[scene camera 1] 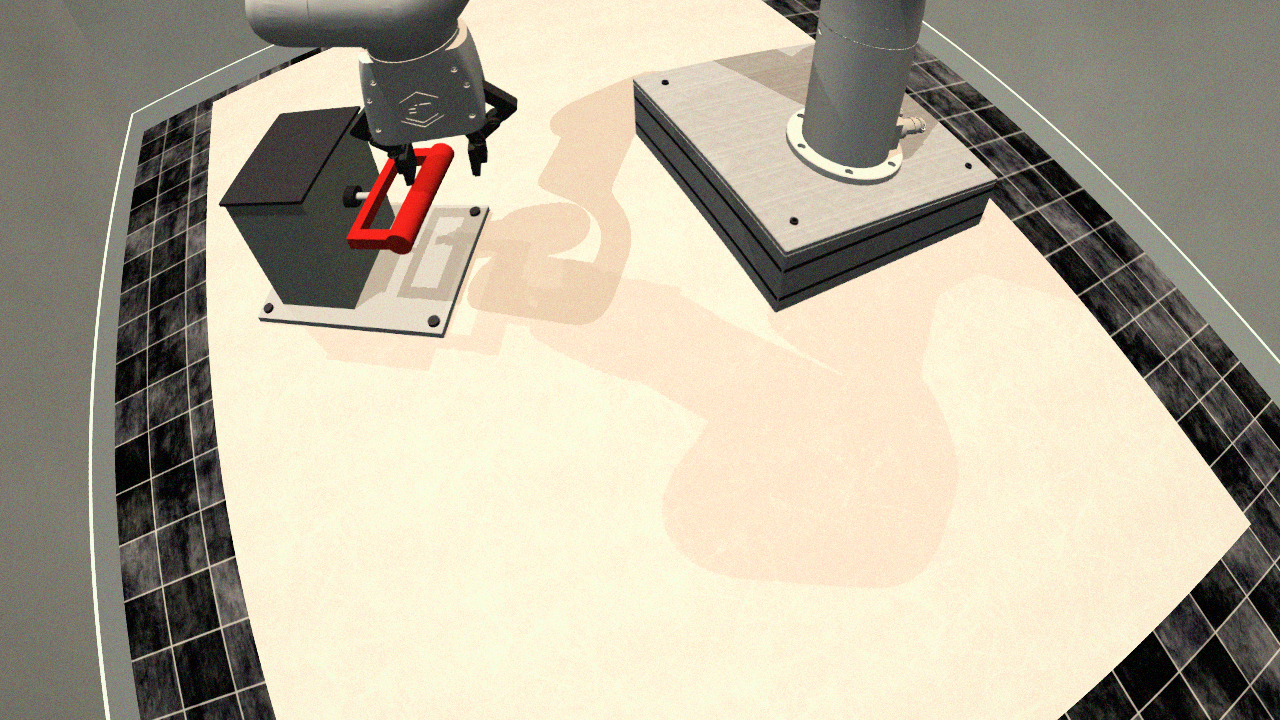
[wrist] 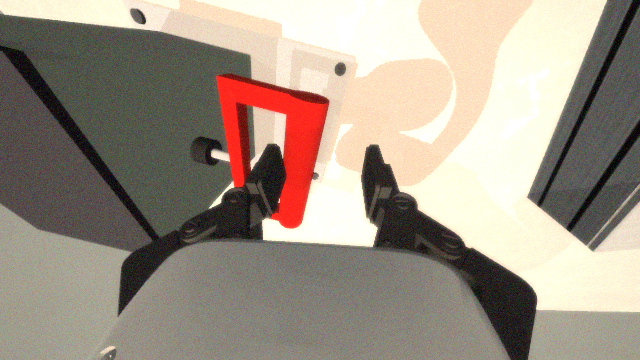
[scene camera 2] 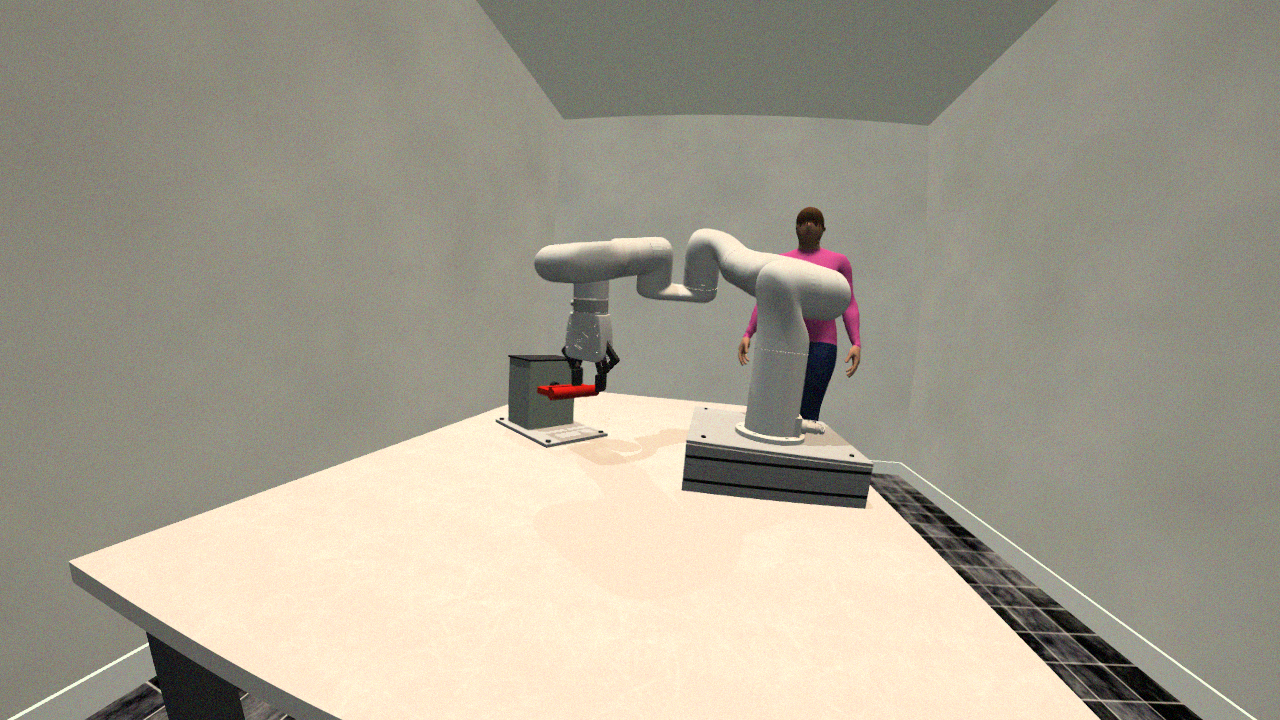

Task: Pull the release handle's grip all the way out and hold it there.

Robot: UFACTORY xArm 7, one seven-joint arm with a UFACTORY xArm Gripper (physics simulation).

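The release handle's red grip point(scene camera 1: 426, 195) point(scene camera 2: 572, 391) point(wrist: 304, 150) is a rectangular loop with a thick round outer bar. A short pale rod point(scene camera 1: 361, 195) point(wrist: 220, 155) joins it to a black collar point(scene camera 1: 349, 196) point(wrist: 202, 151) on the side of the dark grey-green box point(scene camera 1: 317, 255) point(scene camera 2: 528, 394) point(wrist: 165, 95). A short length of the rod shows. My gripper point(scene camera 1: 443, 176) point(scene camera 2: 588, 386) point(wrist: 322, 160) is open, pointing down and straddling the bar. One finger is in the loop's opening, close to the bar; the other is outside, with a wider gap. Contact with the bar cannot be told.
The box stands on a pale base plate point(scene camera 1: 358, 319) point(scene camera 2: 548, 439) with dark bolts at its corners. The arm's metal pedestal point(scene camera 1: 716, 152) point(scene camera 2: 769, 479) point(wrist: 575, 165) stands to the right. A person point(scene camera 2: 826, 313) in a pink top stands behind the arm.
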